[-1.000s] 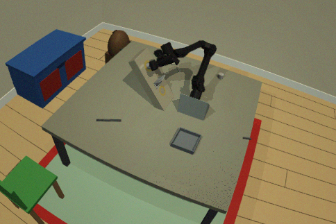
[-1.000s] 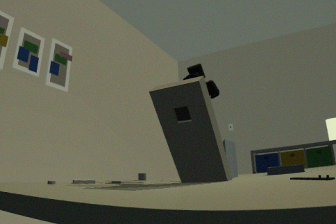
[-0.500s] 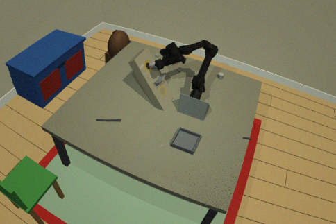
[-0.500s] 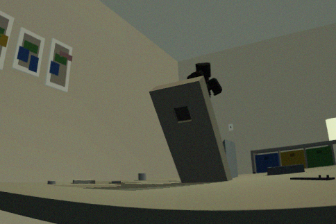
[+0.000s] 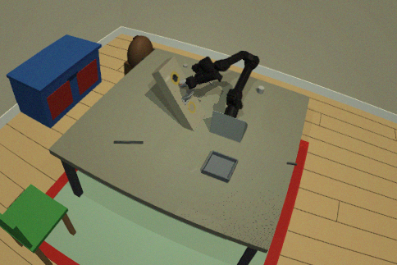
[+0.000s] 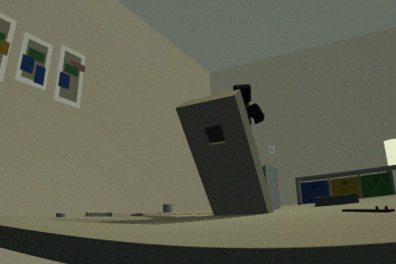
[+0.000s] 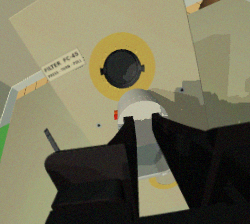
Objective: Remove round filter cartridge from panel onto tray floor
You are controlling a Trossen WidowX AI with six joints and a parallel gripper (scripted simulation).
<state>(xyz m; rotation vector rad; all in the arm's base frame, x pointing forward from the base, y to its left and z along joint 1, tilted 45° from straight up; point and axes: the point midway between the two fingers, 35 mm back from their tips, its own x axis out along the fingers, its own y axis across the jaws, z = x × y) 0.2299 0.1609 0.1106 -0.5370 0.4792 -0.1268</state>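
Now: the white round filter cartridge 1 cm below my gripper tip and 1 cm ahead of it. Round my gripper tip: small dark piece 72 cm behind, 25 cm below, 3 cm to the right; then tan service panel 8 cm below, 4 cm ahead; then grey tray 38 cm behind, 25 cm below, 23 cm to the left.
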